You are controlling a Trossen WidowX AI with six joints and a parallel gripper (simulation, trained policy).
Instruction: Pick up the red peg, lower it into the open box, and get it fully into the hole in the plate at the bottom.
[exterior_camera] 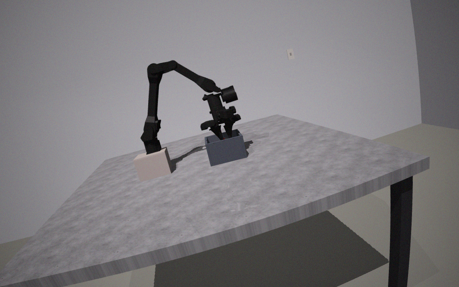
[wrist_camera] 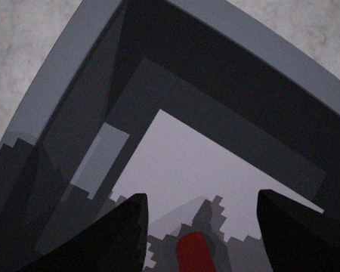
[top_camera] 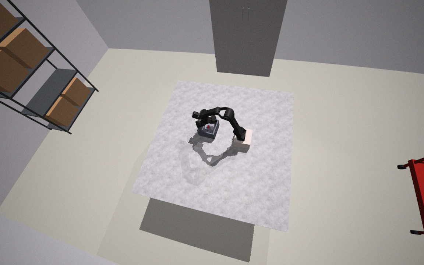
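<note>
My gripper tip is now 10 mm past the red peg, 30 mm to the right of it and 30 mm above it. From my gripper tip the other things lie so: grey box (10 mm behind, 20 mm to the left, 50 mm below).
</note>
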